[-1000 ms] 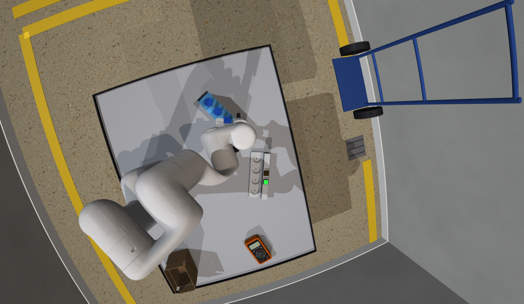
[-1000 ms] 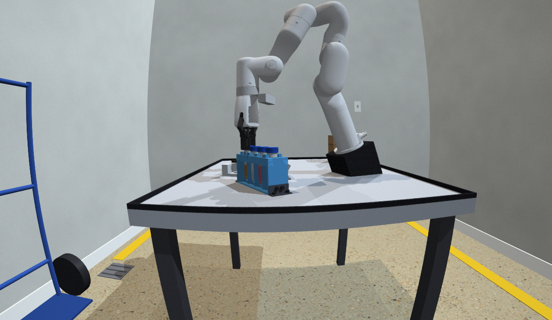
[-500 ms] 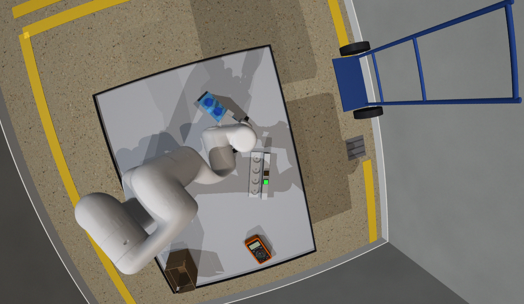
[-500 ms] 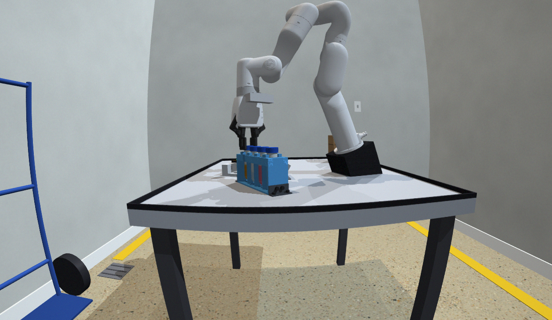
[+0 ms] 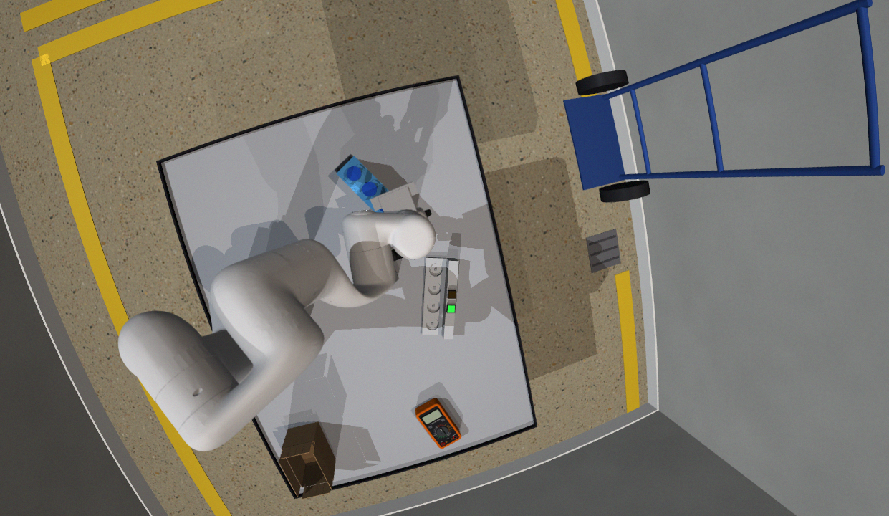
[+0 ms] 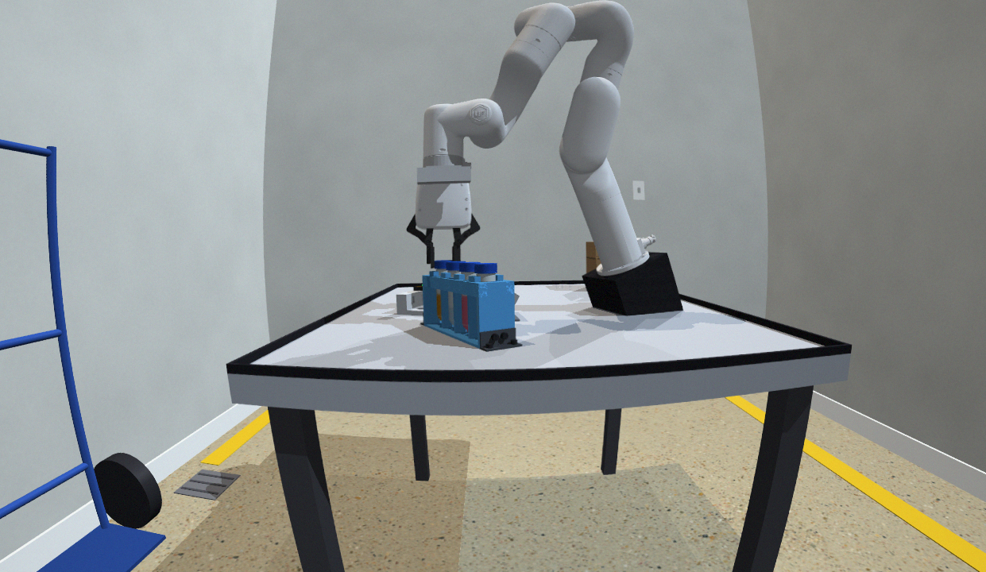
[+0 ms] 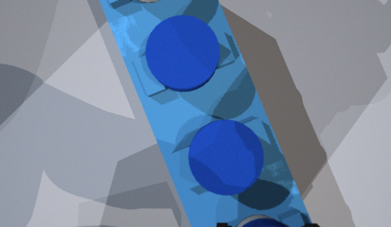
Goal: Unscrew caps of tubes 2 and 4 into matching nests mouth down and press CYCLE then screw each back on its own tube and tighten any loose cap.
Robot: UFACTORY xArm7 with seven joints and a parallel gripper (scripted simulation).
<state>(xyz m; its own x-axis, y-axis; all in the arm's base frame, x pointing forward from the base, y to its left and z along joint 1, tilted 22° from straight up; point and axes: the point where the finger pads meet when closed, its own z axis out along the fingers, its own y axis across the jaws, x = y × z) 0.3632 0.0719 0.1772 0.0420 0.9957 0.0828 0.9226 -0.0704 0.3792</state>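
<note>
Now: hand 1 cm above the threaded tube neck. Also, from my hand: key housing (11 cm behind, 8 cm to the right, 8 cm below); then blue cycle key (13 cm behind, 6 cm to the right, 6 cm below); then green ready key (13 cm behind, 10 cm to the right, 6 cm below).
</note>
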